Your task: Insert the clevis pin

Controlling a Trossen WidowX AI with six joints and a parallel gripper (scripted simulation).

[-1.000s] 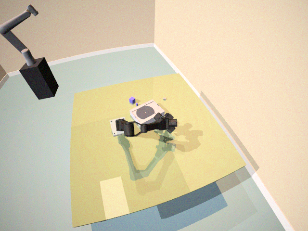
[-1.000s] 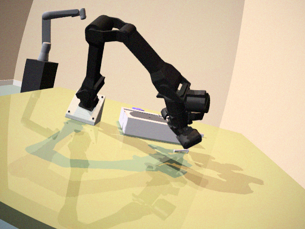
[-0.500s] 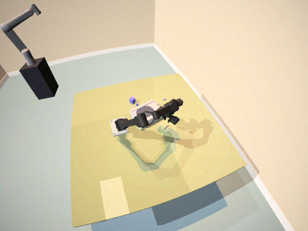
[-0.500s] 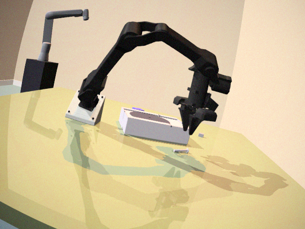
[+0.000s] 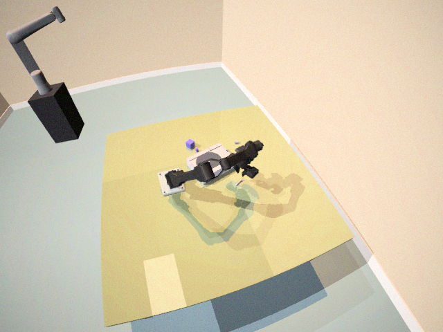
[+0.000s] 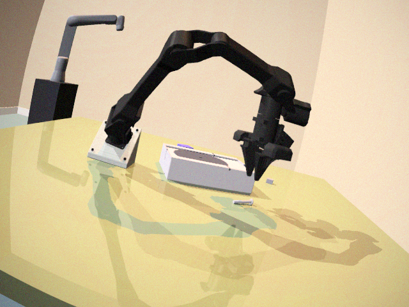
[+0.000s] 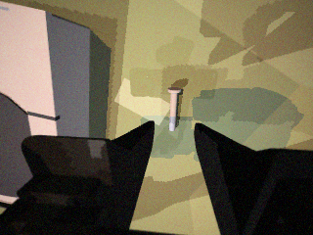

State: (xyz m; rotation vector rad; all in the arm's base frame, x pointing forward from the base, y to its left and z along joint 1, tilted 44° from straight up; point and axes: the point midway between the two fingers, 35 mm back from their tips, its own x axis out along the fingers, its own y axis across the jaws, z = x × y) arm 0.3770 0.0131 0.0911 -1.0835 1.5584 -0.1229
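The steel clevis pin is 60 mm below my gripper tip, 10 mm to the right of it and 10 mm behind it. The rest, counted from my gripper tip: purple cube: 360 mm to the left, 250 mm behind, 50 mm below; then aluminium disc: 150 mm to the left, 150 mm behind, 10 mm below; then rimmed steel tray: 160 mm to the left, 140 mm behind, 20 mm below.
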